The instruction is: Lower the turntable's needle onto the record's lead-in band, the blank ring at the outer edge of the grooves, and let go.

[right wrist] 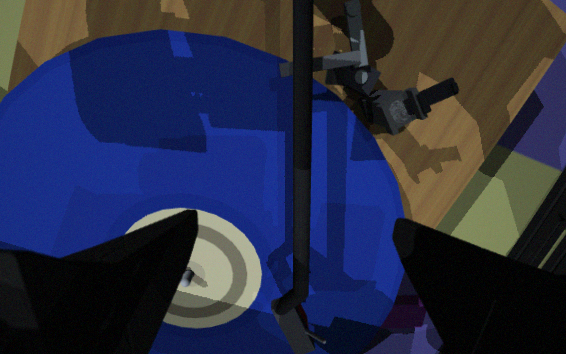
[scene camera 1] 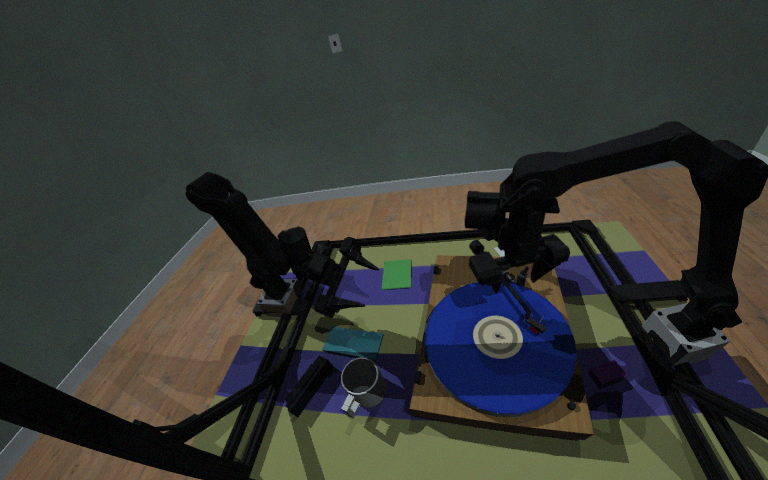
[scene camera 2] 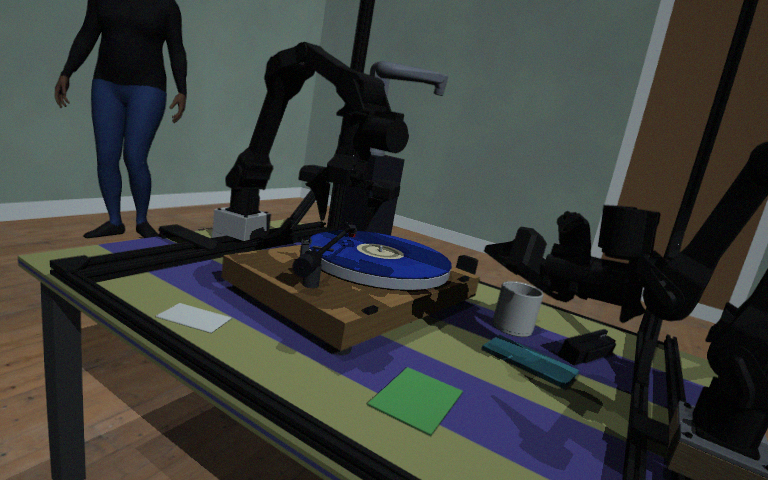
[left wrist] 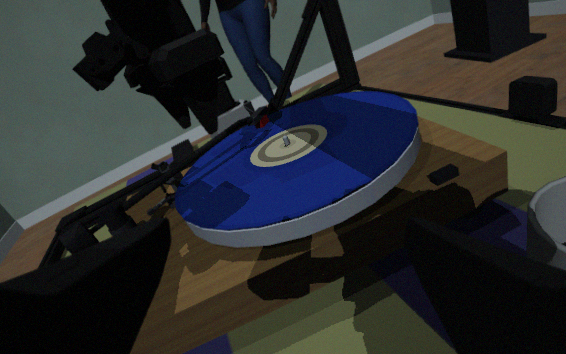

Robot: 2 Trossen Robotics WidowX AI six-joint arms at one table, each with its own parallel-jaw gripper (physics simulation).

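Places are measured from the left arm's base along level axes (x left, y down, z back), in metres.
Pixels of known places: left gripper, fingertip midpoint: (scene camera 1: 371, 287) (scene camera 2: 498, 257) (left wrist: 290, 230); right gripper, fingertip midpoint: (right wrist: 297, 224) (scene camera 1: 513, 286) (scene camera 2: 343, 225) (left wrist: 199, 129); left arm's base, link origin: (scene camera 1: 277, 291) (scene camera 2: 724, 434); right arm's base, link origin: (scene camera 1: 690, 325) (scene camera 2: 243, 211) (left wrist: 224, 109).
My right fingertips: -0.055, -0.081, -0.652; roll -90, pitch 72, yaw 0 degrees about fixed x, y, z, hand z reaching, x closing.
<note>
Ahead of a thing's pixels: the offset from my right fingertips to its middle, as dx, dy, dz.
The blue record @[-0.087, +0.054, +0.041] (scene camera 1: 464, 367) (scene camera 2: 419, 257) (left wrist: 340, 165) (right wrist: 170, 170) lies on the wooden turntable (scene camera 1: 543, 421) (scene camera 2: 283, 300). The black tonearm @[+0.042, +0.030, +0.013] (scene camera 1: 518, 298) (right wrist: 302, 200) reaches over it; its headshell @[-0.078, +0.025, -0.031] (scene camera 1: 534, 324) (right wrist: 293, 327), with a red cartridge, hangs over the grooves between label and outer edge. Shadows apart from the arm suggest it is raised; needle contact is unclear. My right gripper (scene camera 1: 515, 283) (left wrist: 199, 129) (right wrist: 297, 224) is open above the record, its fingers apart on either side of the tonearm. My left gripper (scene camera 1: 370, 286) (left wrist: 290, 230) is open and empty, left of the turntable in scene camera 1.
A grey mug @[-0.194, +0.098, +0.324] (scene camera 1: 359, 376) (scene camera 2: 516, 311), a teal slab @[-0.065, +0.142, +0.389] (scene camera 1: 353, 342) (scene camera 2: 529, 361) and a black block @[-0.191, +0.129, +0.469] (scene camera 1: 308, 384) (scene camera 2: 586, 346) stand near the left gripper. A green sheet @[+0.180, +0.144, +0.302] (scene camera 1: 396, 274) (scene camera 2: 416, 399) lies beside the turntable. A purple block @[-0.132, +0.138, -0.193] (scene camera 1: 607, 373) lies on its other side.
</note>
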